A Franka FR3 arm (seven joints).
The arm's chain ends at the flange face. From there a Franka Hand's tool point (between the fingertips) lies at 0.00 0.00 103.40 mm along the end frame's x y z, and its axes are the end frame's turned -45 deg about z.
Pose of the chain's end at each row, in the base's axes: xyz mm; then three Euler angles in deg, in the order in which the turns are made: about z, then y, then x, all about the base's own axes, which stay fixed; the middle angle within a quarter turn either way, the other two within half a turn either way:
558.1, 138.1, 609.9, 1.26, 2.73, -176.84
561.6, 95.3, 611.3, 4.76, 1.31, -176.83
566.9, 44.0, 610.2, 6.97, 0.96, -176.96
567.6, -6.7, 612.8, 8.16, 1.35, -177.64
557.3, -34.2, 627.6, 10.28, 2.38, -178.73
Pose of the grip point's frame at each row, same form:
563.0, 143.8, 506.8, -43.74, 2.73, -176.84
564.0, 101.0, 508.1, -40.24, 1.31, -176.83
568.6, 49.5, 507.0, -38.03, 0.96, -176.96
570.0, -2.4, 509.5, -36.84, 1.35, -177.64
561.6, -31.9, 524.3, -34.72, 2.38, -178.73

